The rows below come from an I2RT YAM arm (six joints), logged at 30 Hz.
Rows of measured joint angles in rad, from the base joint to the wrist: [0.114, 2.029, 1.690, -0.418, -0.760, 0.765]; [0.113, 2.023, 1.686, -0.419, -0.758, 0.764]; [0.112, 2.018, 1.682, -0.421, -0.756, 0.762]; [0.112, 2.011, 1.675, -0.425, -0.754, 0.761]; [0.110, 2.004, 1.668, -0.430, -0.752, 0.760]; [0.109, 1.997, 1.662, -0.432, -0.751, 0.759]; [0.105, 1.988, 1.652, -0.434, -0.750, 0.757]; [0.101, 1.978, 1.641, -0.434, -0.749, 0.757]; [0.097, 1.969, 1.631, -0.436, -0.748, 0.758]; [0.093, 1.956, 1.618, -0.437, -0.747, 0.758]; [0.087, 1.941, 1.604, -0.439, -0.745, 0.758]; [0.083, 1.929, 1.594, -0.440, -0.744, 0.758]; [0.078, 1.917, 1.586, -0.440, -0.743, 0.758]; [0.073, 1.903, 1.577, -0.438, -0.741, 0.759]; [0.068, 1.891, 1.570, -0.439, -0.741, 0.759]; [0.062, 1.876, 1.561, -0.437, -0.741, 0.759]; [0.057, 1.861, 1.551, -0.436, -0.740, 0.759]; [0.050, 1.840, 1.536, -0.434, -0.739, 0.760]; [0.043, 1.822, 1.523, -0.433, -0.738, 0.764]
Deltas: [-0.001, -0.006, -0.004, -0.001, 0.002, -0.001]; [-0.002, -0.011, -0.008, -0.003, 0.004, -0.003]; [-0.002, -0.018, -0.015, -0.007, 0.006, -0.004]; [-0.004, -0.025, -0.022, -0.012, 0.008, -0.005]; [-0.005, -0.032, -0.028, -0.014, 0.009, -0.006]; [-0.009, -0.041, -0.038, -0.016, 0.010, -0.008]; [-0.013, -0.051, -0.049, -0.016, 0.011, -0.008]; [-0.017, -0.060, -0.059, -0.018, 0.012, -0.007]; [-0.021, -0.073, -0.072, -0.019, 0.013, -0.007]; [-0.027, -0.088, -0.086, -0.021, 0.015, -0.007]; [-0.031, -0.100, -0.096, -0.022, 0.016, -0.007]; [-0.036, -0.112, -0.104, -0.022, 0.017, -0.007]; [-0.041, -0.126, -0.113, -0.020, 0.019, -0.006]; [-0.046, -0.138, -0.120, -0.021, 0.019, -0.006]; [-0.052, -0.153, -0.129, -0.019, 0.019, -0.006]; [-0.057, -0.168, -0.139, -0.018, 0.020, -0.006]; [-0.064, -0.189, -0.154, -0.016, 0.021, -0.005]; [-0.071, -0.207, -0.167, -0.015, 0.022, -0.001]
